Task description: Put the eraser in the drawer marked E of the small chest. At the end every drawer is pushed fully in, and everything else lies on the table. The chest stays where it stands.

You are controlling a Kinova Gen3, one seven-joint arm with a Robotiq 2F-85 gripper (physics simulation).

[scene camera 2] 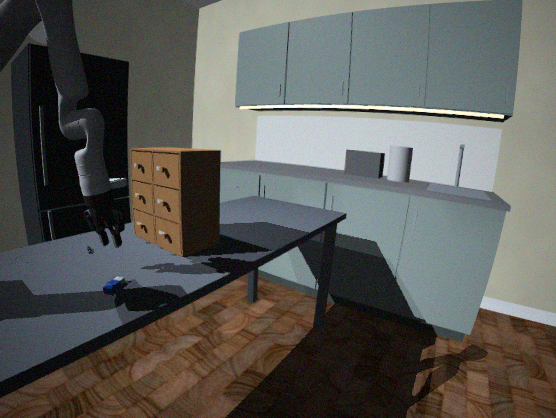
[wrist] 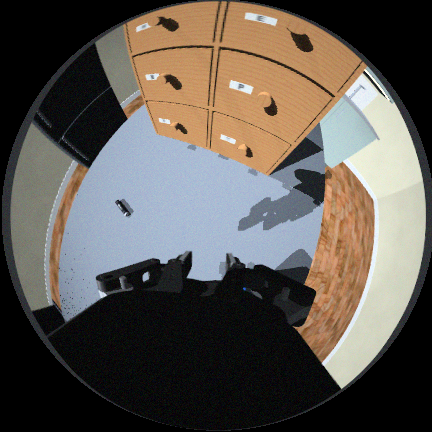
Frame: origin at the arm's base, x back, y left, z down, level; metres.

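Where they show: gripper, between the fingertips: [scene camera 2: 112,245] [wrist: 208,259].
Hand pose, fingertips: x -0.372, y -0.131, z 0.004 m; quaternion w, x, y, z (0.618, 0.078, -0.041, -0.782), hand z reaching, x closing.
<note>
Things, the pixels of their top centre, and the offset from my fingertips. Level surfaces: height alone.
- eraser, centre of its top: [scene camera 2: 113,282] dx +0.057, dy -0.076, dz +0.065 m
- wooden chest, centre of its top: [scene camera 2: 173,148] dx -0.298, dy +0.052, dz -0.251 m
- drawer marked E, centre of its top: [scene camera 2: 183,152] dx -0.278, dy -0.019, dz -0.241 m
- small dark cylinder, centre of its top: [wrist: 120,207] [scene camera 2: 88,248] dx -0.029, dy +0.198, dz +0.067 m
- table, height of its surface: dz +0.078 m
- drawer marked P, centre of its top: [wrist: 281,60] [scene camera 2: 183,185] dx -0.278, dy -0.019, dz -0.133 m
The eraser [scene camera 2: 114,285], a small blue and white block, lies on the table in scene camera 2. In the wrist view a small blue spot of it [wrist: 244,289] shows through my gripper's linkage. My gripper [scene camera 2: 112,244] [wrist: 208,259] is open and empty, above the table and in front of the chest. The wooden chest [scene camera 2: 200,200] [wrist: 216,75] has six drawers in two columns, and all look pushed in. The drawer marked E [scene camera 2: 166,169] [wrist: 250,37] is at the top of the right column, with its knob and dark shadow; the wrist view cuts off its upper part.
A small dark cylinder [scene camera 2: 90,249] [wrist: 123,207] lies on the table [scene camera 2: 40,340] [wrist: 165,200], to the left of the chest front. The drawer marked P [wrist: 255,80] is below drawer E. The table's long edge runs in front of the eraser. A counter [scene camera 2: 300,172] stands behind.
</note>
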